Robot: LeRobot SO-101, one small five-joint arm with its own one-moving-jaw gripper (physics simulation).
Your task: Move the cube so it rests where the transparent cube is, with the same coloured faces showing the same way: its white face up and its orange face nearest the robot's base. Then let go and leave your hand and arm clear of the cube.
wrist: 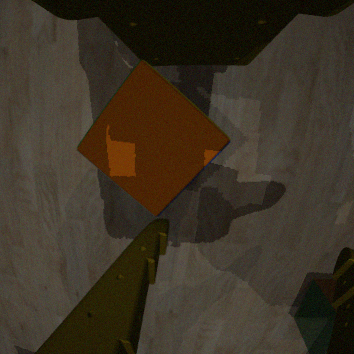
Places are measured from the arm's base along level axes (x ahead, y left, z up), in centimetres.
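Pixels of known places: hand, its tool point: (167,232).
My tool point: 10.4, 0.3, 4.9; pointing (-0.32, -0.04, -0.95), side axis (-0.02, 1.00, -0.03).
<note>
Behind a point stands the place of what it marks, as x, y, z.
The cube (152,137) {7.4, -0.6, 4.0} shows its orange face to the camera, turned like a diamond, left of centre in the wrist view. A thin green line edges its upper sides and a thin blue line its lower right side; its white face does not show. The transparent cube (316,312) {17.2, 10.2, 1.7} is at the lower right, with dark green and reddish faces, partly hidden by the right jaw and cut by the frame. My gripper (254,234) is open, with a wide gap between its jaws. The left jaw's tip appears just below the cube's bottom corner, and the cube is not between the jaws.
A large dark part of the robot (195,32) {4.7, 0.5, 5.9} fills the top middle of the view, right above the cube. Shadows of the arm and gripper fall on the greyish wood-grained table top (40,175) {10.9, -8.5, 0.0} around the cube.
</note>
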